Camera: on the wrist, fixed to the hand. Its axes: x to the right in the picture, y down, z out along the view.
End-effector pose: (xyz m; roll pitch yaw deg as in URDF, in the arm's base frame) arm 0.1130 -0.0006 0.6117 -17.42 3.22 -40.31
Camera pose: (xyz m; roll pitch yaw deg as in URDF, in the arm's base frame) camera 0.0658 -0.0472 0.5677 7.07 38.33 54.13
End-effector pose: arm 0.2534 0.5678 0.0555 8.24 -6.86 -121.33
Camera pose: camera 0.2164 0.5847 -0.0129 -4.91 12.95 -31.39
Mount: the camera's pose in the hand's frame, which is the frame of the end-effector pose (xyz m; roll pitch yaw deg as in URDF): -0.0034 -0.0498 -0.0620 2.36 21.10 91.58
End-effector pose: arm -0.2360 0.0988 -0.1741 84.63 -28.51 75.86
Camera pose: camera -0.2856 0.1355 -0.2244 -49.98 -50.72 -148.88
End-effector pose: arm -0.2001 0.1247 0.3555 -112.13 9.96 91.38
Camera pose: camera -0.1616 0.1343 0.4245 165.96 45.47 -11.08
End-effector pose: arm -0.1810 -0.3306 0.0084 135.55 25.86 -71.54
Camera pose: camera -0.1058 -0.3066 0.0183 133.69 -56.12 -119.44
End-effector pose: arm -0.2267 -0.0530 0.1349 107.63 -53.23 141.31
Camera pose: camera -0.2894 -0.0978 0.1150 -85.66 -35.22 -42.95
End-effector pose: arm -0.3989 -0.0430 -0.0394 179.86 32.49 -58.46
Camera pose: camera -0.3404 -0.0428 0.0146 147.85 -18.63 -137.95
